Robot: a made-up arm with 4 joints.
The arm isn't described. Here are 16 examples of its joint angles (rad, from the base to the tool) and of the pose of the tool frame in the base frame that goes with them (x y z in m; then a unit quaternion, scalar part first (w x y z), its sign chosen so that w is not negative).
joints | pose
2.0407 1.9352 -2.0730 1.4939 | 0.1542 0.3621 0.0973 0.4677 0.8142 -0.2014 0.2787
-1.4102 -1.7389 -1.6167 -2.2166 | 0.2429 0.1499 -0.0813 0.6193 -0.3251 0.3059 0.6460
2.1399 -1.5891 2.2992 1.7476 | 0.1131 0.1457 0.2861 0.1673 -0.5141 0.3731 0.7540
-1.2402 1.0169 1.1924 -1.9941 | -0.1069 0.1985 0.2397 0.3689 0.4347 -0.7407 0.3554
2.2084 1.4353 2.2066 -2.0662 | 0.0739 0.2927 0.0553 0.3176 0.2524 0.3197 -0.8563
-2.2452 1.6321 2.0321 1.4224 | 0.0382 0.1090 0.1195 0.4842 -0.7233 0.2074 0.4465
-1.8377 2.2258 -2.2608 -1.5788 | -0.2185 0.1897 0.3018 0.3530 -0.7530 -0.2391 -0.5013
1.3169 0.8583 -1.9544 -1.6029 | 0.2481 0.1485 0.4434 0.5366 -0.7873 0.1579 0.2594
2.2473 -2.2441 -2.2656 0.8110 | -0.1172 0.3233 0.2122 0.3895 0.3559 0.1679 -0.8327
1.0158 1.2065 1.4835 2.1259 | 0.0815 0.0279 0.2462 0.4183 -0.0326 -0.6071 -0.6748
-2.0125 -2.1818 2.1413 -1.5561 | 0.1772 0.3152 0.1308 0.4626 0.8499 0.1262 -0.2185
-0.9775 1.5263 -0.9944 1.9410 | -0.3008 0.2504 0.3526 0.2814 0.3058 0.8327 -0.3660
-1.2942 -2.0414 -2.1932 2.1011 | 0.1395 0.3688 0.0241 0.3724 0.3654 -0.2643 0.8112
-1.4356 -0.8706 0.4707 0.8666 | 0.1233 0.0428 -0.0344 0.7312 -0.2332 -0.6411 -0.0036
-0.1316 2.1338 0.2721 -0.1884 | -0.0784 0.0850 0.2835 0.6105 0.1206 0.7803 0.0621
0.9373 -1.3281 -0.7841 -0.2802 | -0.2278 0.0807 0.1563 0.8726 0.0211 -0.3043 -0.3815
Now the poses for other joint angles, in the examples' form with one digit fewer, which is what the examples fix.
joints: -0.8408 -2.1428 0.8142 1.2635
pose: 0.091 0.014 0.086 0.599 -0.337 -0.696 -0.208
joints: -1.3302 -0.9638 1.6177 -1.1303
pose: -0.045 0.278 0.016 0.097 0.398 0.683 -0.604
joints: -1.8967 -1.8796 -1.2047 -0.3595
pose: 0.202 0.104 0.248 0.393 -0.561 0.724 -0.078
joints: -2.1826 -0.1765 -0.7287 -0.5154
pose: 0.180 0.064 -0.031 0.124 0.284 -0.926 -0.215
